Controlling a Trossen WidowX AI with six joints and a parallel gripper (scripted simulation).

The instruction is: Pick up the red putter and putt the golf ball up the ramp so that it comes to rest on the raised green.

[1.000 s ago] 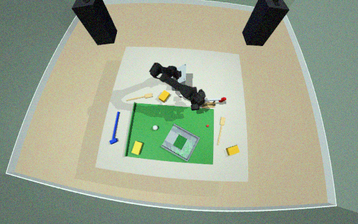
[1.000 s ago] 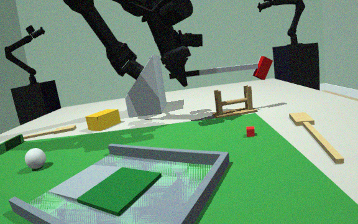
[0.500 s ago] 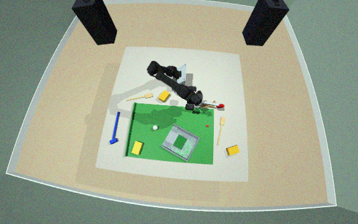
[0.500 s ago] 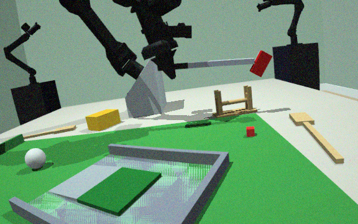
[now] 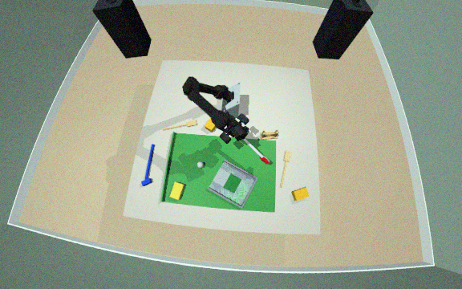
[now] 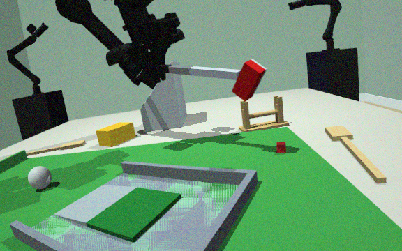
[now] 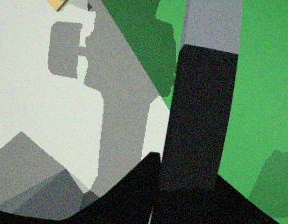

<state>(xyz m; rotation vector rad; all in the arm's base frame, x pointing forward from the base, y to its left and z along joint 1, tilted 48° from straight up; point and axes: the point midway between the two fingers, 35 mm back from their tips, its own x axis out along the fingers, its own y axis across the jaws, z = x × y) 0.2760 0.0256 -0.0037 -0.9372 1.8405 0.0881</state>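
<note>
My gripper tip is now 9 cm short of the red putter, 8 cm to the right of it and 1 cm below it. The rest, counted from my gripper tip: red cube (21 cm to the left, 16 cm ahead, 14 cm below); wooden rack (23 cm to the left, 12 cm below, 3 cm behind); white golf ball (24 cm to the right, 16 cm ahead, 13 cm below).
</note>
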